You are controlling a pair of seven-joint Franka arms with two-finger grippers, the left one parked.
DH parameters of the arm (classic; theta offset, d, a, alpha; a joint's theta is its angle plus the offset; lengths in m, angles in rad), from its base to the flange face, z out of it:
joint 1: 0 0.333 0 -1.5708
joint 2: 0 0 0 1.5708
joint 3: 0 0.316 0.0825 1.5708
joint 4: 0 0 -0.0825 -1.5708
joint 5: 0 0.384 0 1.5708
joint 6: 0 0 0.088 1.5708
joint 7: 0 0.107 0 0
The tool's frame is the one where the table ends.
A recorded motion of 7 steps. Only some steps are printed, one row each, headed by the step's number.
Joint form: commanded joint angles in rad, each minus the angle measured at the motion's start. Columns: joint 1, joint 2, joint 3, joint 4, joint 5, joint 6, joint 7.
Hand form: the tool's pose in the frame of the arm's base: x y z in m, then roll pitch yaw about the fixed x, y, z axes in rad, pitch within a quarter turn. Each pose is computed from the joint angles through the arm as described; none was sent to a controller.
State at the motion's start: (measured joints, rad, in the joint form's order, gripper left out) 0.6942 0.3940 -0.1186 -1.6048 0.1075 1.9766 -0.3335
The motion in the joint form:
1: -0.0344 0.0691 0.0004 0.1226 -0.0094 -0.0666 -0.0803
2: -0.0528 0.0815 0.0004 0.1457 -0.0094 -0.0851 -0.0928
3: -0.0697 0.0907 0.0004 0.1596 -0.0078 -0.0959 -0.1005
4: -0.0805 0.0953 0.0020 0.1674 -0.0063 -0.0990 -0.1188
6: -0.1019 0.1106 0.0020 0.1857 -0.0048 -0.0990 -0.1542
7: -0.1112 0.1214 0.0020 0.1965 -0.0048 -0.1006 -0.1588
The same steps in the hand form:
1: 0.5782 0.3705 0.4069 -3.0932 0.0139 0.9331
2: 0.5869 0.3619 0.4077 -3.0906 0.0207 0.9292
3: 0.5942 0.3534 0.4071 -3.0873 0.0255 0.9206
4: 0.5985 0.3487 0.4073 -3.0852 0.0238 0.9296
6: 0.6092 0.3384 0.4053 -3.0859 0.0190 0.9440
7: 0.6142 0.3342 0.4028 -3.0861 0.0207 0.9400

